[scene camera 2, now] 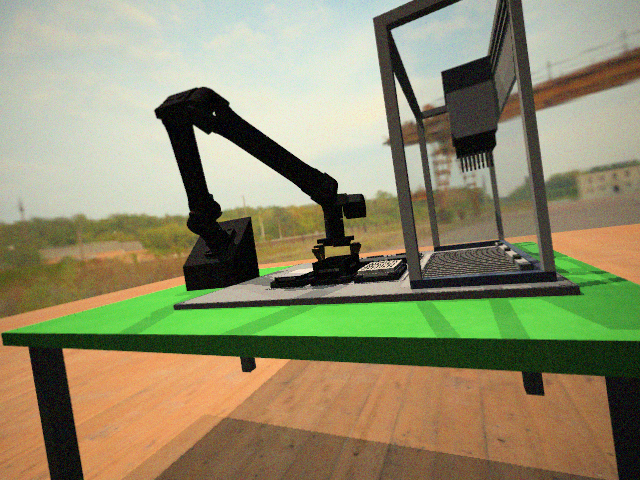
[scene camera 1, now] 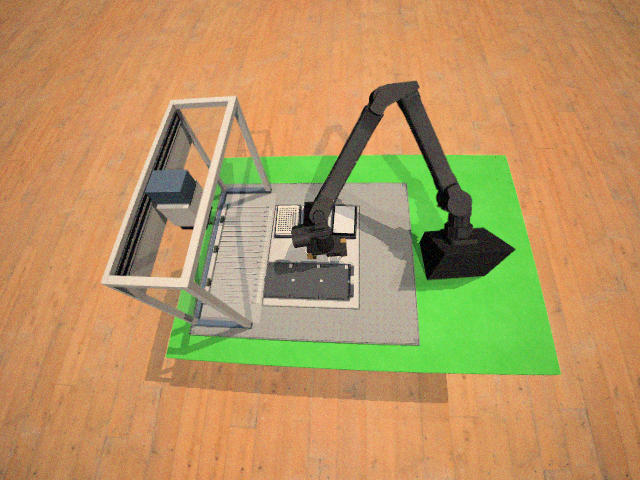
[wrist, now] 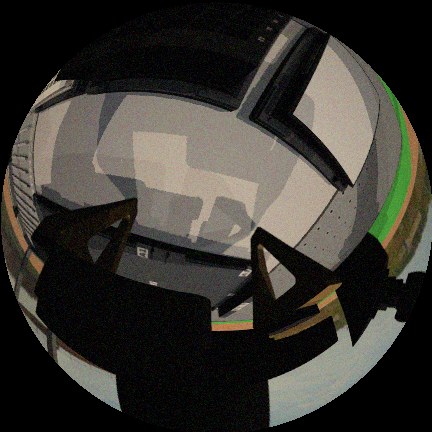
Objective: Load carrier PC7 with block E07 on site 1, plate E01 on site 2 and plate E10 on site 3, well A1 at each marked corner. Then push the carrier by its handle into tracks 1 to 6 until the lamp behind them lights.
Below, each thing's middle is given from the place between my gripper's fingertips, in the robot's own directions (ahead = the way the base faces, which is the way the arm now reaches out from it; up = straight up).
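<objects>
I see the dark carrier (scene camera 1: 334, 281) 10 mm above my hand. The carrier is also 90 mm to the left of my hand and 80 mm ahead of it.
</objects>
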